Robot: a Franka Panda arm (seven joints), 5 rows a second.
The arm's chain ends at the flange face. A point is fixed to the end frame.
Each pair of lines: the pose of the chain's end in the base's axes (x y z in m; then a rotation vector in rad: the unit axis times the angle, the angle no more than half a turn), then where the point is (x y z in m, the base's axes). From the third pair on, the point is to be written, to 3 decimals.
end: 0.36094 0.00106 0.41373 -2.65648 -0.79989 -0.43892
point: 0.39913 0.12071 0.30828
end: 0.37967 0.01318 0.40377 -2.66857 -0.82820 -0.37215
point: 0.41098 0.13081 0.29388
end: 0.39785 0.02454 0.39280 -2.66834 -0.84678 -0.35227
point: 0.426 0.142 0.282
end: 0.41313 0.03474 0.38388 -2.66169 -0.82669 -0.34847
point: 0.442 0.153 0.274
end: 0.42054 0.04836 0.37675 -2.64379 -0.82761 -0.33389
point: 0.447 0.168 0.268
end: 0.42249 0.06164 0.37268 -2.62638 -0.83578 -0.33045
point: 0.447 0.183 0.266
